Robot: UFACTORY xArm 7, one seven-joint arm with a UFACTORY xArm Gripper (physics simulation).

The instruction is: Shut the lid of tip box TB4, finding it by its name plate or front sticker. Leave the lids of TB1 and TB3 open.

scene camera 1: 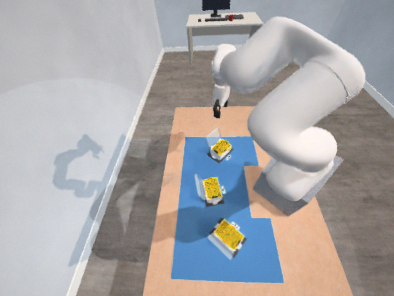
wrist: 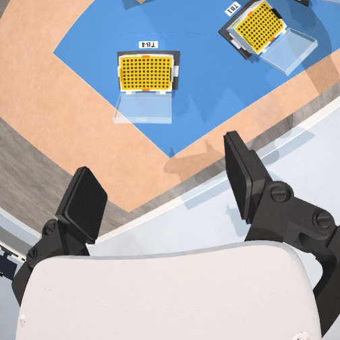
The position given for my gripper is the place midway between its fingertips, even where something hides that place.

Note:
I see my gripper (wrist: 156,167) and a blue mat (wrist: 215,81).

